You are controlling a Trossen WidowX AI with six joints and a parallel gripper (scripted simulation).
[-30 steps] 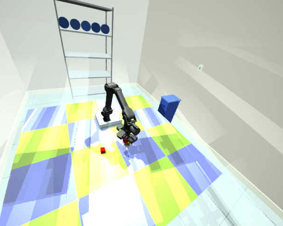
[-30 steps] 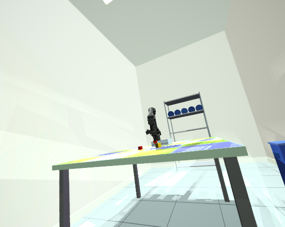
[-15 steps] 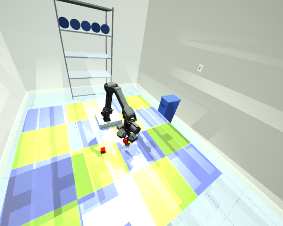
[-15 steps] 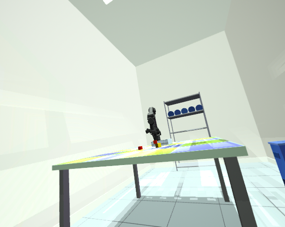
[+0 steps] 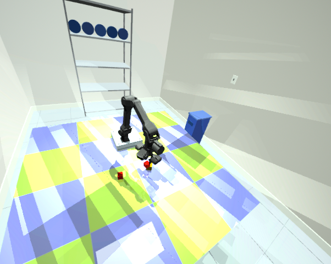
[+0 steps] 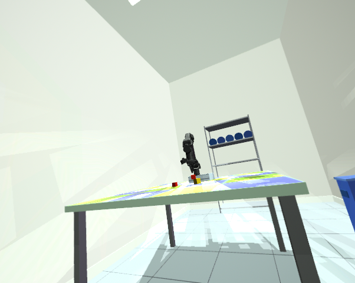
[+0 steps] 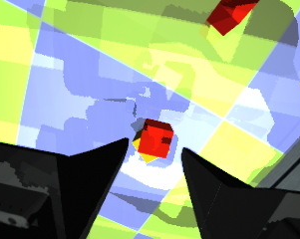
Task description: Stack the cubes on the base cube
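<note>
Now: the yellow base cube 7 cm below my gripper tip, 3 cm to the left of it and 1 cm behind it.
</note>
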